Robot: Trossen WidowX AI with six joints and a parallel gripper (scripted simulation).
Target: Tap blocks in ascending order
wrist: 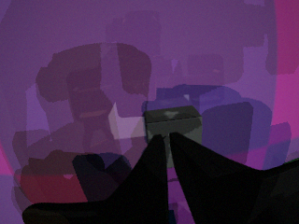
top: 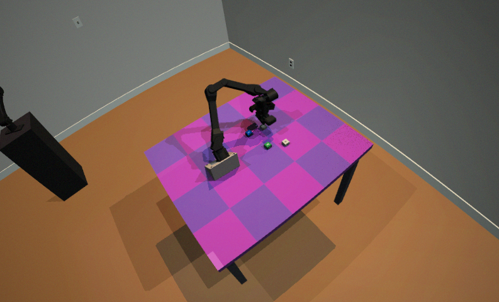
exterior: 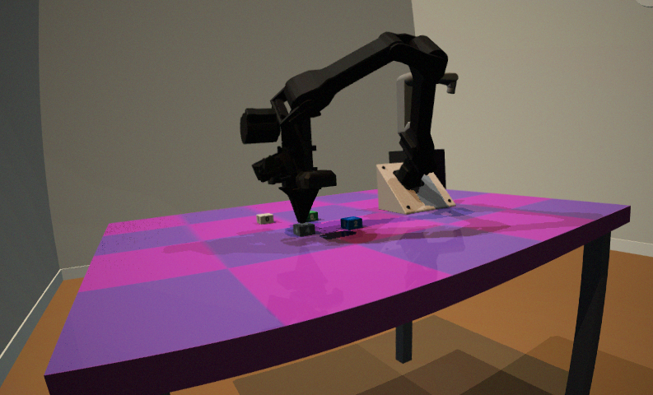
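Now: the grey-tan block 10 mm to the right of my gripper tip, 10 mm below it and 10 mm behind it. The rest, counted from my gripper tip: beige block marked 0 (190 mm to the right, 10 mm below); blue block marked 2 (100 mm behind, 20 mm to the left, 10 mm below); green block (130 mm to the right, 90 mm behind, 10 mm below).
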